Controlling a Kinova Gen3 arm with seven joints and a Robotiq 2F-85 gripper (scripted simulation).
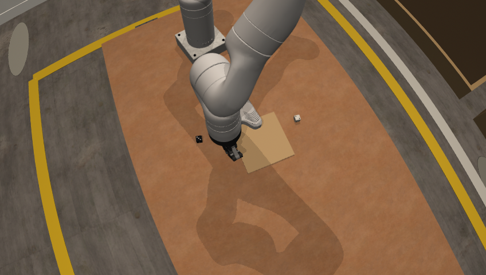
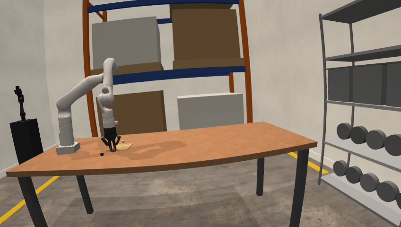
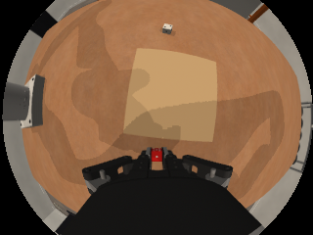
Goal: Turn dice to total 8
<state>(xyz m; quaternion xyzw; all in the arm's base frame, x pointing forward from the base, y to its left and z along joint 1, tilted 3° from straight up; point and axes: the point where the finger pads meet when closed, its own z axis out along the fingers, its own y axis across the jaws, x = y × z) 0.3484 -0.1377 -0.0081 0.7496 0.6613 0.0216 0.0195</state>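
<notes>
The tan mat is 90 mm to the left of my hand, 40 mm ahead of it and 20 mm below it. Round my hand: black die (70 mm behind, 50 mm to the right, 10 mm below); red die (10 mm below); white die (210 mm to the left, 50 mm ahead, 10 mm below).
</notes>
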